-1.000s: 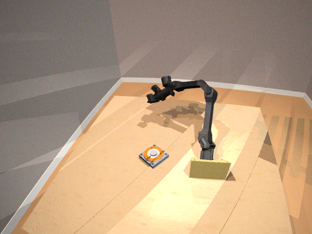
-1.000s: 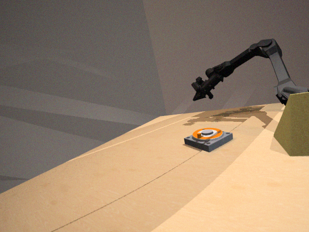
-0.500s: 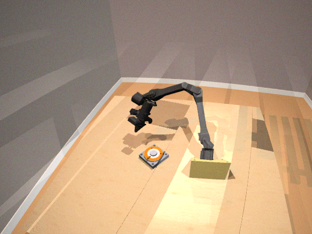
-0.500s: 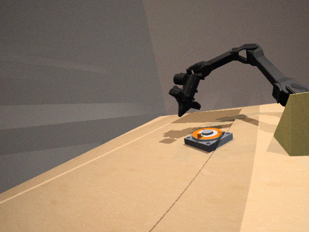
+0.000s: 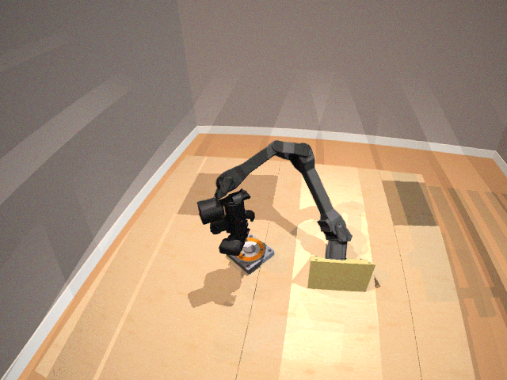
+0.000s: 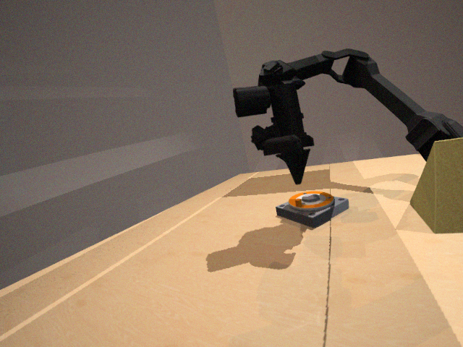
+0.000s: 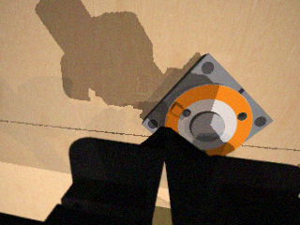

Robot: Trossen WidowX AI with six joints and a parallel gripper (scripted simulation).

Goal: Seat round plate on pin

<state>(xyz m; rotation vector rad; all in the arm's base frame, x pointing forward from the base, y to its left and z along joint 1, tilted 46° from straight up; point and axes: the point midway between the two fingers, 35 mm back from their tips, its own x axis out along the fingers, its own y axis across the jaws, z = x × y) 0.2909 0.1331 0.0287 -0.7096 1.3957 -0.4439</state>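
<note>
Right now my gripper tip is 3 cm to the left of the round plate and 5 cm above it. Round my gripper tip: base (6 cm to the right, 6 cm below).
</note>
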